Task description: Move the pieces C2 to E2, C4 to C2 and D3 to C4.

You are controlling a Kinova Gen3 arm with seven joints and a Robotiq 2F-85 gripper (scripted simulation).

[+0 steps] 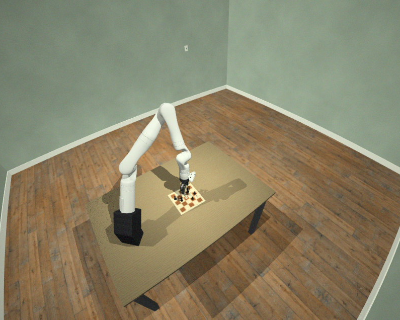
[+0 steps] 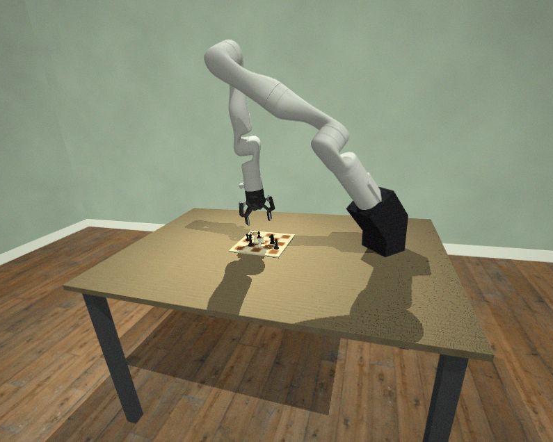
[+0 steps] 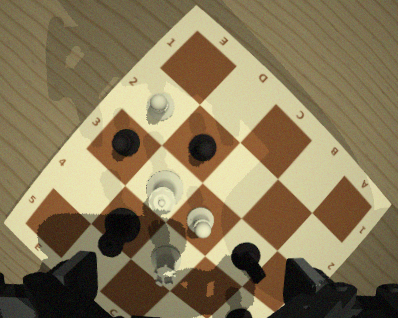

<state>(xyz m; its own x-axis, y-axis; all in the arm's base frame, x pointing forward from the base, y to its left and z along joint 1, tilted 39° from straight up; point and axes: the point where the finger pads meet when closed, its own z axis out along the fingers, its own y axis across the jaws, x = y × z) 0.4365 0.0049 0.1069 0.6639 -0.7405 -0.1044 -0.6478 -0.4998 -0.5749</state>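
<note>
Right now the chessboard is 10 cm below my hand, 1 cm to the right of it and 1 cm behind it. Round my hand: black knight 8 cm below, 5 cm behind, 2 cm to the right.
</note>
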